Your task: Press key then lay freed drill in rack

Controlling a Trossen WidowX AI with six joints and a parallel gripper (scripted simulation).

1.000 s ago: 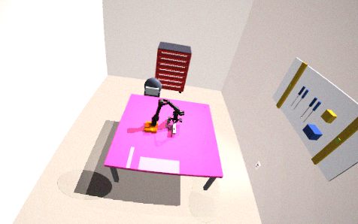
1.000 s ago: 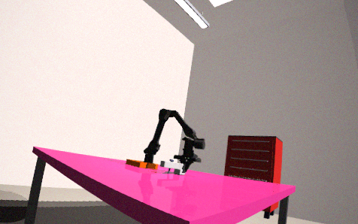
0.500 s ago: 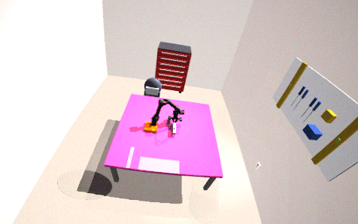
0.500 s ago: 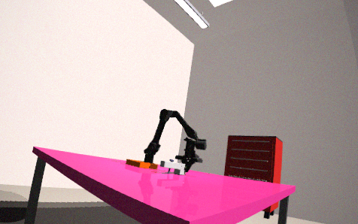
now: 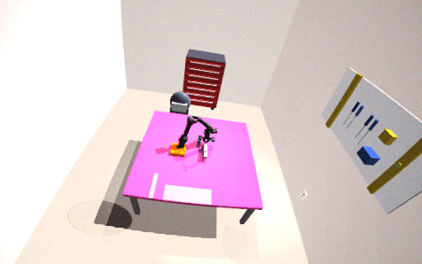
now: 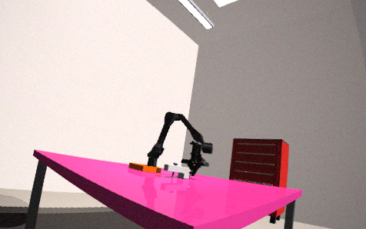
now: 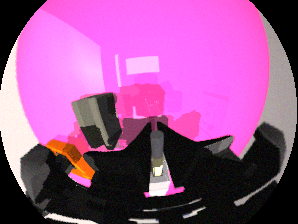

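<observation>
Now: gripper tip 5 cm to the left of the grey drill and 3 cm below it. Also, from my gripper tip: blue piece (1 cm ahead, 18 cm to the right, 4 cm above).
</observation>
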